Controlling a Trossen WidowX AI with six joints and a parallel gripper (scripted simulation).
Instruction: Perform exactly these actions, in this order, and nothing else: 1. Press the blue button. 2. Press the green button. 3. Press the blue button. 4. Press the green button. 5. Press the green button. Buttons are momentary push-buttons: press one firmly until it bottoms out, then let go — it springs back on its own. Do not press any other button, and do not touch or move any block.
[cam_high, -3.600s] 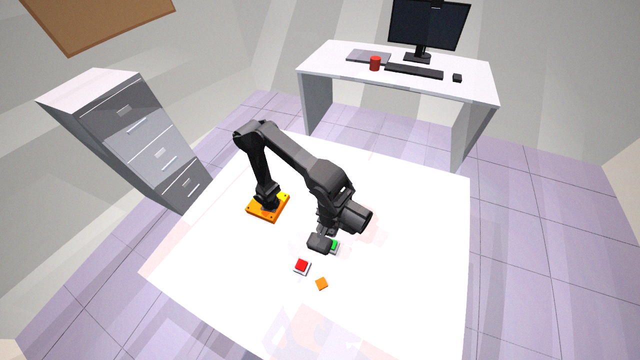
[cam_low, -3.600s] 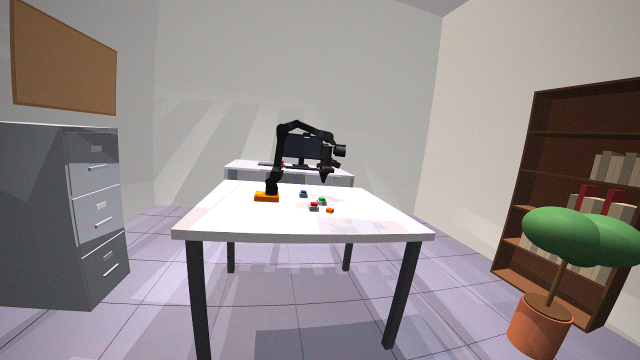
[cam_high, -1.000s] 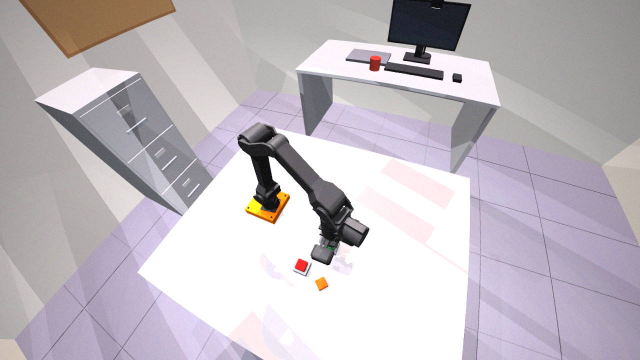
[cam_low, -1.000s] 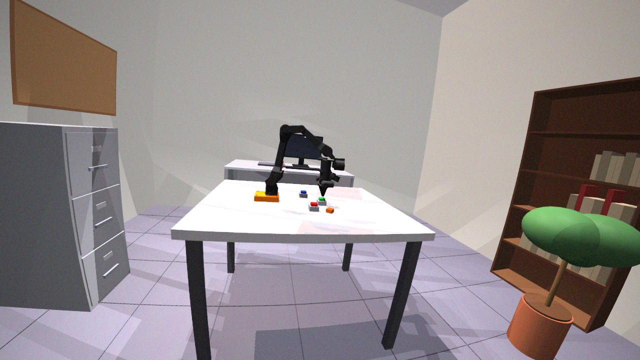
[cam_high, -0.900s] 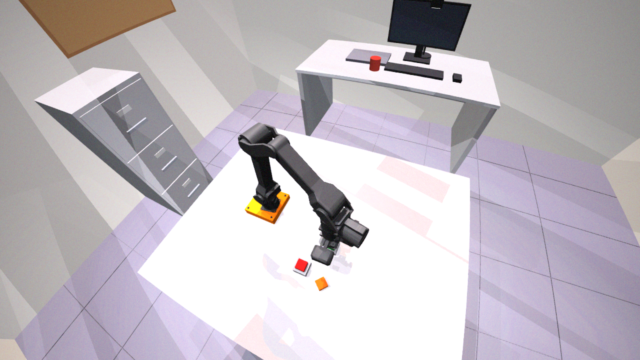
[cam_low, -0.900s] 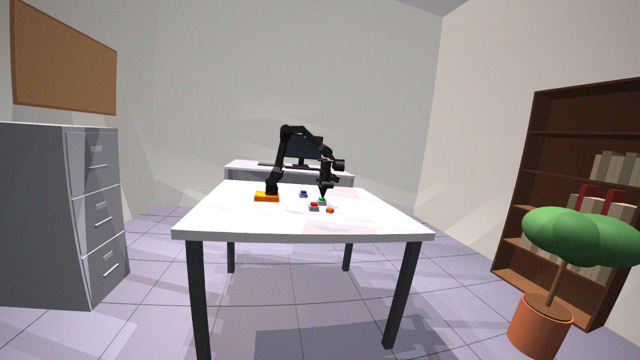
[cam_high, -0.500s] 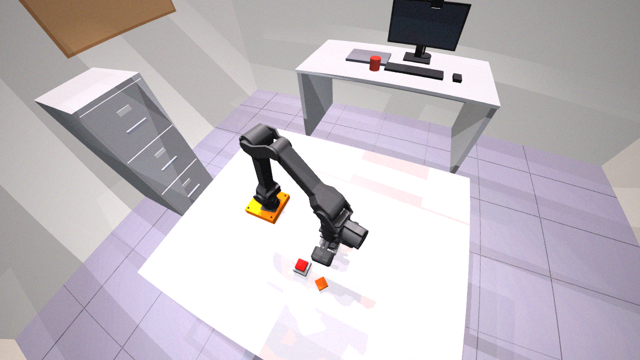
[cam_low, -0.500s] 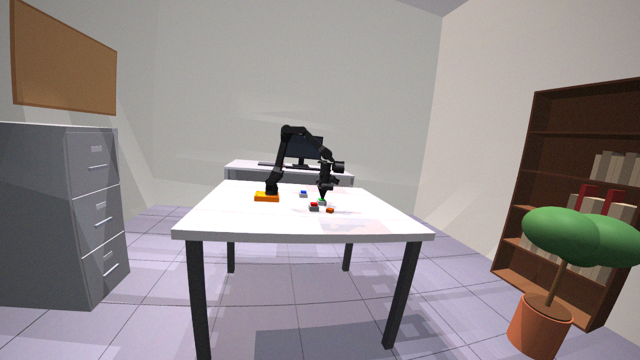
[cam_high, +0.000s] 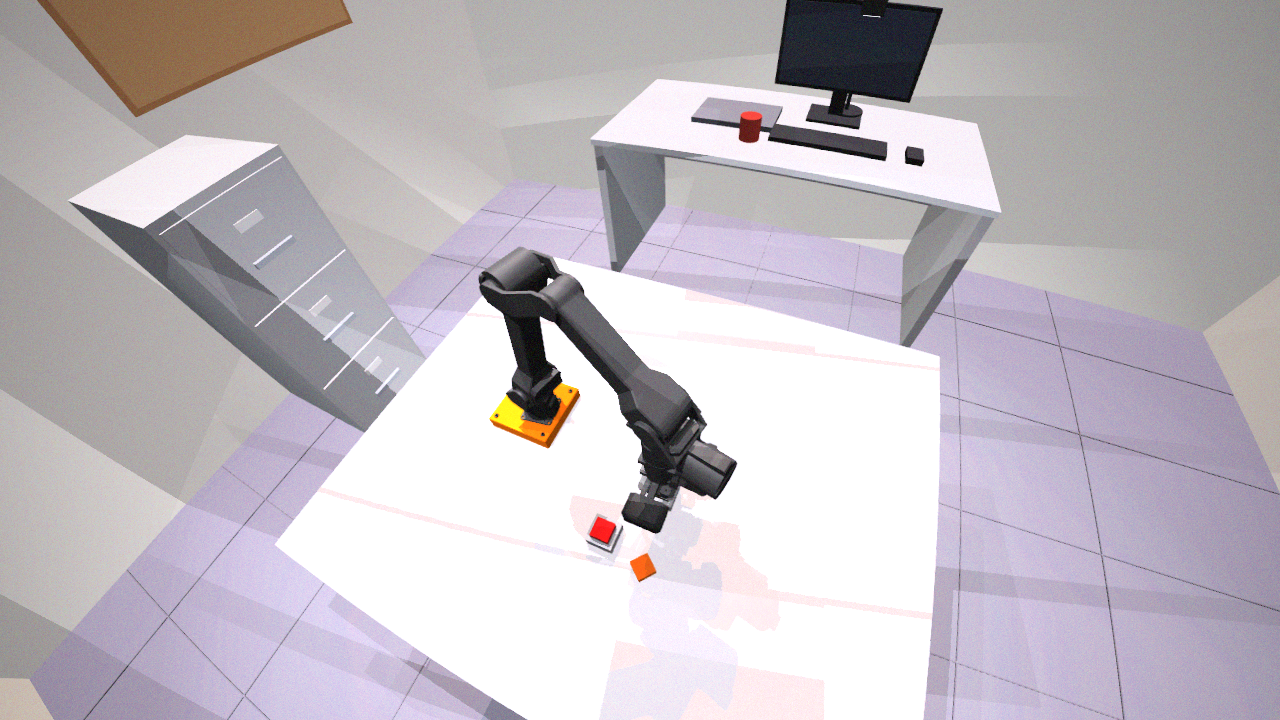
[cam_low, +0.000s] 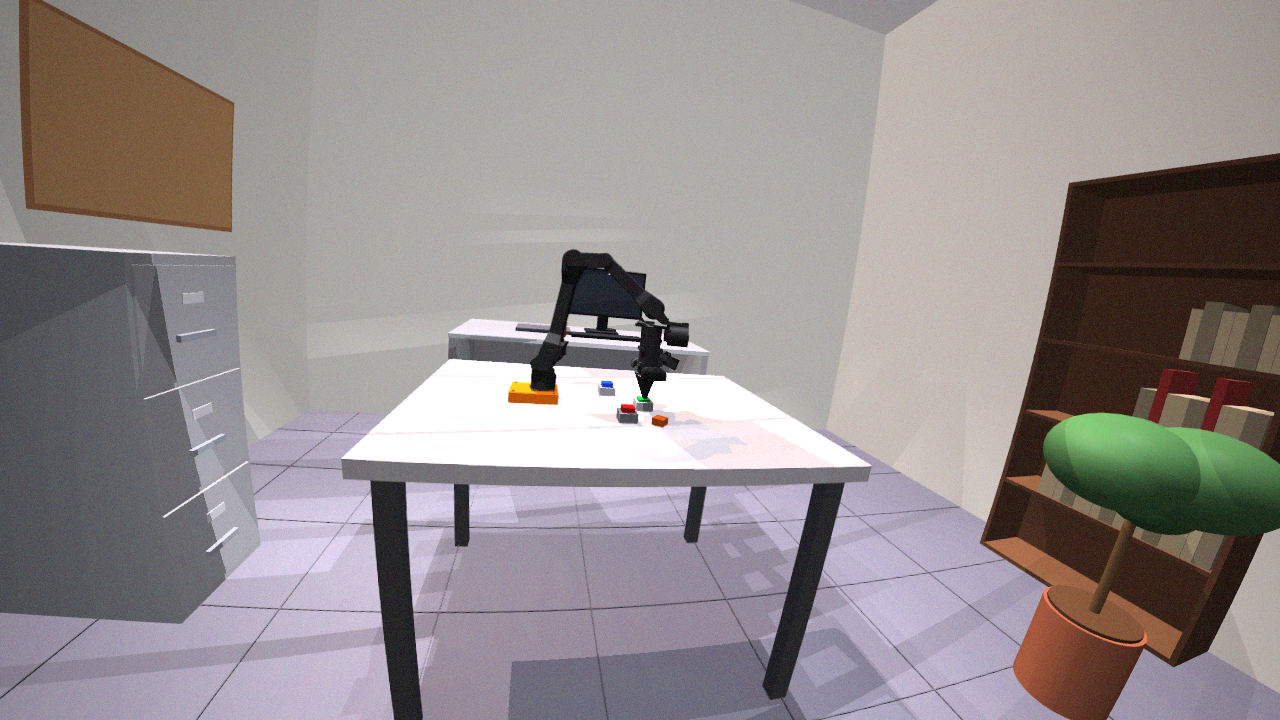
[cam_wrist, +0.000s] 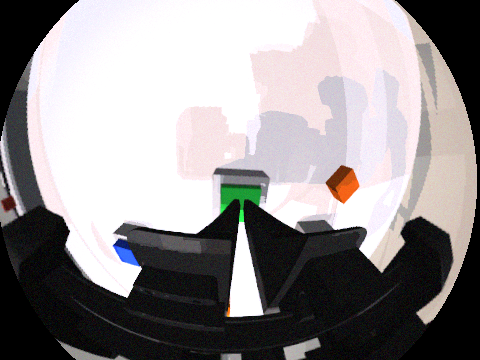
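Now: gripper tip right at the green button. Round my gripper tip: blue button 150 mm to the left, 70 mm behind; small orange block 130 mm to the right, 20 mm below; red button 90 mm to the right, 80 mm behind.
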